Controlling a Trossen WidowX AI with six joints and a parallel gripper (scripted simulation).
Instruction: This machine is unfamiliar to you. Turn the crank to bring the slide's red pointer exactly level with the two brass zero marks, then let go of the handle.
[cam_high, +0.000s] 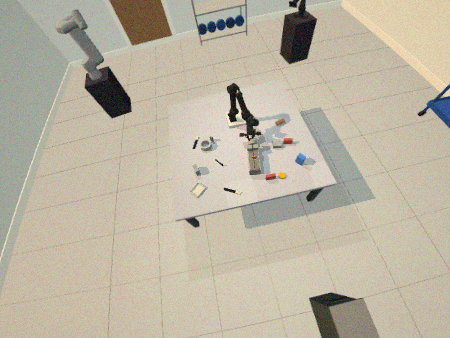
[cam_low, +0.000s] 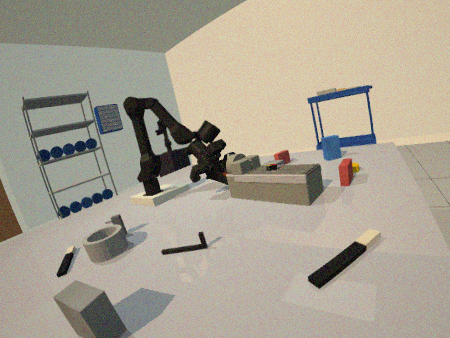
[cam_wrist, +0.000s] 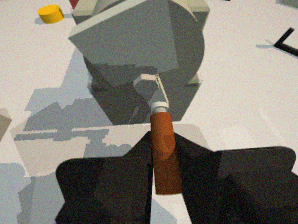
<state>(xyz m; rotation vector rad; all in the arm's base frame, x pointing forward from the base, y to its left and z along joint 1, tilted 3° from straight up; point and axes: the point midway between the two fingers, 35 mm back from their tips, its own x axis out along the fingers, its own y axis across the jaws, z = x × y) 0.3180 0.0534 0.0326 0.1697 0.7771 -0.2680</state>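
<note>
My gripper tip is now 170 mm short of the red pointer, 40 mm to the left of it and 50 mm below it. The rest, counted from my gripper tip: yellow disc 370 mm ahead, 120 mm to the left, 20 mm below; then black l-shaped piece 80 mm ahead, 310 mm to the right, 20 mm below; then brown crank handle 20 mm behind, 10 mm to the left, 30 mm above.
</note>
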